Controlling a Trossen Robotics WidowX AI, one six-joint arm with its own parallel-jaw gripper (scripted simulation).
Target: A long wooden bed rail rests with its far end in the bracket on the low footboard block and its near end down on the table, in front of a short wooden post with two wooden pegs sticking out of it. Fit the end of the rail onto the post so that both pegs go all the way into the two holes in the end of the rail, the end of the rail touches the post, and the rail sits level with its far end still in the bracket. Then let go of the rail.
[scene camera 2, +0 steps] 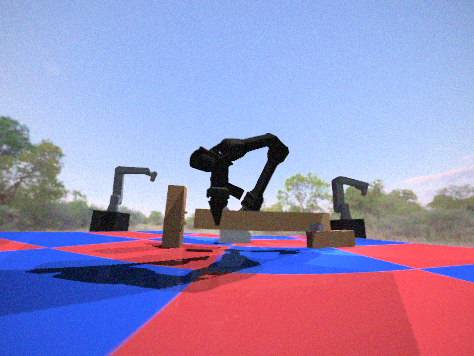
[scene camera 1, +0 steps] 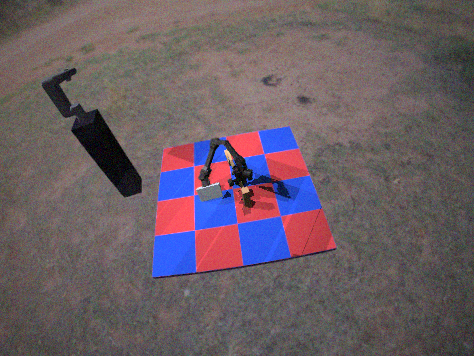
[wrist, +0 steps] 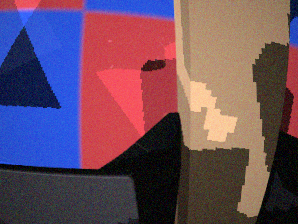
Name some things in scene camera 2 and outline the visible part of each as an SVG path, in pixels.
My gripper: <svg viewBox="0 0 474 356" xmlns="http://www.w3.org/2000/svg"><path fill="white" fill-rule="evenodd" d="M216 173L210 177L210 187L206 190L206 198L210 197L210 201L208 201L215 225L219 225L222 211L228 205L230 195L240 200L245 190L229 183L228 175Z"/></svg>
A wooden rail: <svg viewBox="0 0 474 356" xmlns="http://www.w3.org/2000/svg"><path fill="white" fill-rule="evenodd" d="M193 228L309 232L311 230L310 224L323 224L323 231L331 231L330 213L223 210L219 225L215 225L210 209L195 209Z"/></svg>
